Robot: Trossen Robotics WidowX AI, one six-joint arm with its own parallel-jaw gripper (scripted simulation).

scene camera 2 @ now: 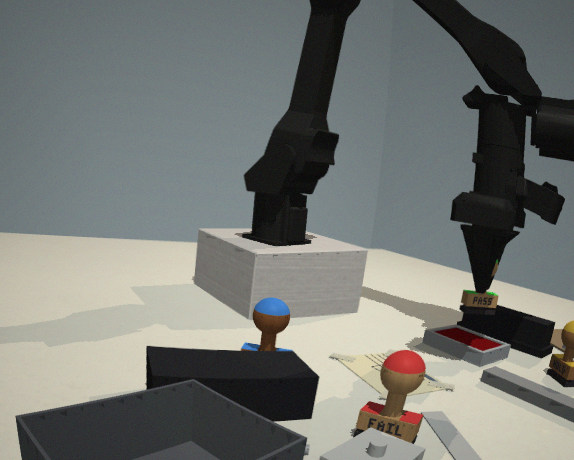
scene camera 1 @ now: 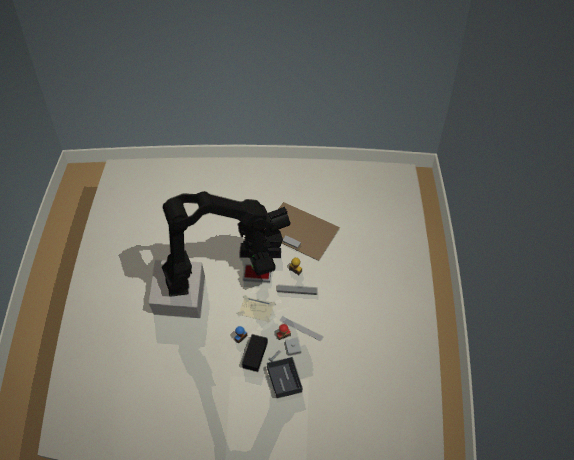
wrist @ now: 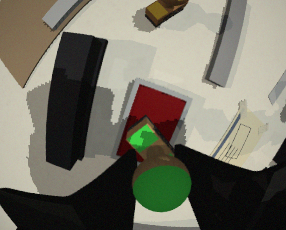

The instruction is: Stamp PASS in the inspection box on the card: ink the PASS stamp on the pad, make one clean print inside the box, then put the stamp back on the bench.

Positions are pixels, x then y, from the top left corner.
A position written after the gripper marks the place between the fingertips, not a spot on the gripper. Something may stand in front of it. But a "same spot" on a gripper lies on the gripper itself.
The gripper shows in scene camera 2, in scene camera 1 [257, 262] and in the wrist view. A dark tray shows in scene camera 2 and in scene camera 1; in the wrist view it is out of frame. One and the same spot on the dark tray: [scene camera 2: 187, 413] is [scene camera 1: 267, 367]. The same spot on the gripper: [wrist: 217, 188] is [scene camera 2: 499, 249].
